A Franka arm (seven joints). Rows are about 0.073 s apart.
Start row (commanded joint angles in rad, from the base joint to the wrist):
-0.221, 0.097, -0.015, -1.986, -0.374, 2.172, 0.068
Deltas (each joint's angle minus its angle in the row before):
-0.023, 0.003, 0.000, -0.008, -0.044, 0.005, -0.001
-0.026, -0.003, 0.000, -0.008, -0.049, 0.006, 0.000
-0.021, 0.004, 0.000, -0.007, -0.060, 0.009, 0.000
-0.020, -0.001, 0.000, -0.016, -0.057, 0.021, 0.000
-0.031, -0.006, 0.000, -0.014, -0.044, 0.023, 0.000
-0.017, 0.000, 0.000, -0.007, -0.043, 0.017, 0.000
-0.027, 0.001, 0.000, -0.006, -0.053, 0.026, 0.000
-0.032, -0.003, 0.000, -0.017, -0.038, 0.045, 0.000
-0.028, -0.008, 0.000, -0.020, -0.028, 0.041, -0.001
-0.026, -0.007, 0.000, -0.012, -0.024, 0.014, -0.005
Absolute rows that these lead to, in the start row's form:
-0.244, 0.100, -0.015, -1.994, -0.418, 2.177, 0.067
-0.270, 0.097, -0.015, -2.002, -0.467, 2.183, 0.067
-0.291, 0.101, -0.015, -2.009, -0.527, 2.192, 0.067
-0.311, 0.100, -0.015, -2.025, -0.584, 2.213, 0.067
-0.342, 0.094, -0.015, -2.039, -0.628, 2.236, 0.067
-0.359, 0.094, -0.015, -2.046, -0.671, 2.253, 0.067
-0.386, 0.095, -0.015, -2.052, -0.724, 2.279, 0.067
-0.418, 0.092, -0.015, -2.069, -0.762, 2.324, 0.067
-0.446, 0.084, -0.015, -2.089, -0.790, 2.365, 0.066
-0.472, 0.077, -0.015, -2.101, -0.814, 2.379, 0.061

